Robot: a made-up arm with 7 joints.
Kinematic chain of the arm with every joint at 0, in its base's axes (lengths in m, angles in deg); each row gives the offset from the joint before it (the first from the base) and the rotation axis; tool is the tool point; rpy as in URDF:
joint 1: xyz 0 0 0.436 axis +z
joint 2: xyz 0 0 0 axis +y
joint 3: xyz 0 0 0.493 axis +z
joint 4: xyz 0.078 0 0 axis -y
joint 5: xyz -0.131 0 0.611 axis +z
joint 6: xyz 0 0 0 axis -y
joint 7: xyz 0.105 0 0 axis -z
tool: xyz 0 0 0 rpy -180 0 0
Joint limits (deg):
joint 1: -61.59..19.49
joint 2: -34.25..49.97
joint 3: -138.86..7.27
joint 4: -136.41..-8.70
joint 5: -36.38..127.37
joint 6: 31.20..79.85
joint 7: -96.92..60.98
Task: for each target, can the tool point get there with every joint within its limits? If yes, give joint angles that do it. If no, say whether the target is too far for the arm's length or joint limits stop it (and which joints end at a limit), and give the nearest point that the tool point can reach.
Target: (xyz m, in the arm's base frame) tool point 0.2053 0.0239 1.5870
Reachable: yes | joints 10.59 -5.93 -5.08 -25.47 10.01 37.57 -79.54
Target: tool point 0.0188 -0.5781 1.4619
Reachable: yes | joints -19.70 16.25 -101.02 -49.38 53.63 75.36 -57.15
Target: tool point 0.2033 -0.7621 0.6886
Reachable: yes | joints -15.98 7.30 -61.19 -113.53 -3.86 73.72 41.22
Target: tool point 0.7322 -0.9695 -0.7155
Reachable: no: too far | nearest point 0.4719 -0.6249 0.0574 | short by 0.885 m
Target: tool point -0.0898 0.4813 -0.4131
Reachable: no: joint limits stop it (at a limit: joint 1, joint 2, joint 3, joint 4) | nearest point 0.3613 0.2677 0.0076 | short by 0.653 m
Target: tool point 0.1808 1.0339 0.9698
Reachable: no: joint limits stop it (at a limit: joint 1, joint 3, joint 6) | nearest point 0.4508 0.3523 0.9979 | short by 0.734 m
